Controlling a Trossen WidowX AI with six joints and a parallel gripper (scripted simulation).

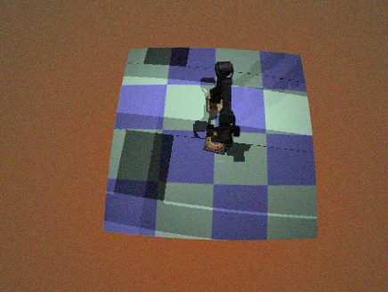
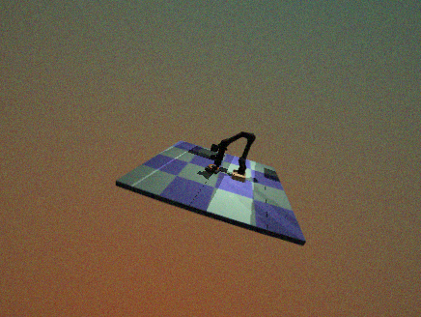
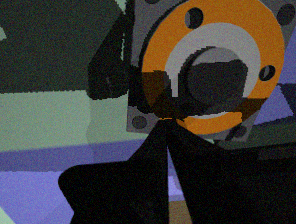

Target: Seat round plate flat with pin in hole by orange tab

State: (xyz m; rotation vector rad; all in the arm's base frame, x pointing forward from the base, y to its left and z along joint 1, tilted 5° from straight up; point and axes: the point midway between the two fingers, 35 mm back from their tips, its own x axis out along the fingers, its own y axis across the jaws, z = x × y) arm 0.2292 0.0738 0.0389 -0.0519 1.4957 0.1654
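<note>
Right now the square grey base is 40 mm ahead of my gripper tip, 30 mm to the right of it and 20 mm below it.
</note>
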